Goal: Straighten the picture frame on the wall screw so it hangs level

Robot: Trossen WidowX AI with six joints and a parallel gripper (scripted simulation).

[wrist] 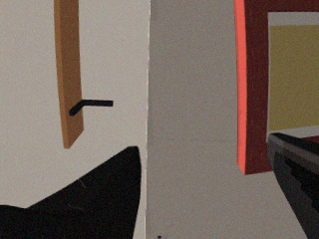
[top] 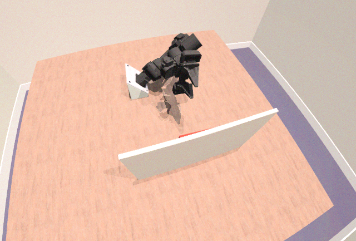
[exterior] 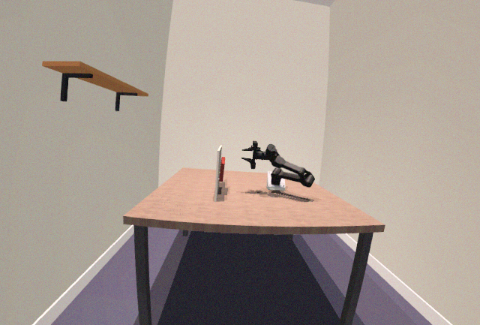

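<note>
Now: the picture frame 13 cm ahead of my gripper tip, 1 cm to the left of it and 11 cm below it. From my gripper tip the other things lie so: wall panel (14 cm ahead, 12 cm below).
</note>
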